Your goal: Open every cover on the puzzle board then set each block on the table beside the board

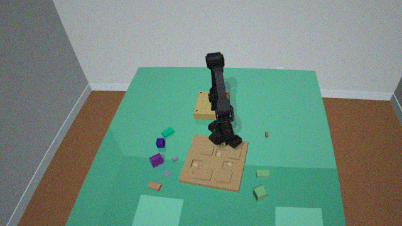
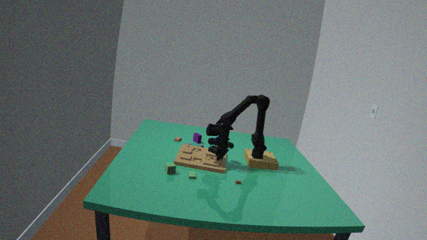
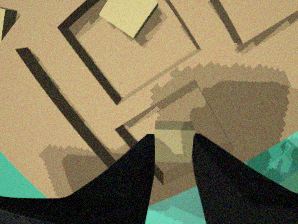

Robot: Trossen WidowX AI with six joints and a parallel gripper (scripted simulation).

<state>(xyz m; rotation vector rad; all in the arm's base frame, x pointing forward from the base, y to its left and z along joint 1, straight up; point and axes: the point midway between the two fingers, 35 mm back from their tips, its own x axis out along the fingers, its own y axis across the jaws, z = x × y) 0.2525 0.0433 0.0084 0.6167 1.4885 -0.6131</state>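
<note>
My gripper tip is 110 mm short of the tan puzzle board, 40 mm to the left of it and 10 mm above it. The rest, counted from my gripper tip: teal block 320 mm to the right, 100 mm behind, 20 mm below; then orange block 350 mm to the right, 240 mm ahead, 20 mm below; then purple cube 350 mm to the right, 20 mm behind, 10 mm below.
</note>
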